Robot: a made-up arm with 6 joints.
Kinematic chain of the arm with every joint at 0, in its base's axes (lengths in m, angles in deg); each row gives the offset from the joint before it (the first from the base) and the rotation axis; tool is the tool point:
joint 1: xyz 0 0 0.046 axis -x
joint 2: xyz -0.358 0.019 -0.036 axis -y
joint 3: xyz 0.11 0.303 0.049 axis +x
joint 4: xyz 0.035 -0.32 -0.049 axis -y
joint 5: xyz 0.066 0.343 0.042 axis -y
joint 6: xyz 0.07 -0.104 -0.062 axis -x
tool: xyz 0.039 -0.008 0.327
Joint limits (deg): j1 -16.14..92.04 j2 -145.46..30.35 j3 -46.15..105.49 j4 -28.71..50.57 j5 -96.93..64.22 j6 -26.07..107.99
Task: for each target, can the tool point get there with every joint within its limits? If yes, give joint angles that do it. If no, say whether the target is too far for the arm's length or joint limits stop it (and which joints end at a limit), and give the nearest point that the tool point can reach.
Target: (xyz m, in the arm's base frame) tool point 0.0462 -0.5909 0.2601
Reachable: no: joint limits stop it (at a limit: joint 1, joint 3, joint 4, joint 6) | nearest point -0.0929 -0.4059 0.0206 | short by 0.333 m
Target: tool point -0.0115 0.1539 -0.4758
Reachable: yes | joints 57.46 -27.39 23.28 2.28 -75.06 56.63
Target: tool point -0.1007 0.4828 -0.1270
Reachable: yes | joints 35.30 -21.44 -33.52 6.35 23.95 21.09
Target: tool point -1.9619 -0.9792 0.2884
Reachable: no: too far | nearest point -0.7725 -0.3163 -0.0914 | short by 1.414 m
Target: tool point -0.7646 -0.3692 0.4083
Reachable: no: joint limits stop it (at a limit: joint 1, joint 2, joint 3, joint 4, joint 6) | nearest point -0.6377 -0.2795 0.0753 | short by 0.368 m
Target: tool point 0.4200 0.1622 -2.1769
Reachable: no: too far | nearest point -0.1268 0.0520 -0.6666 | short by 1.610 m
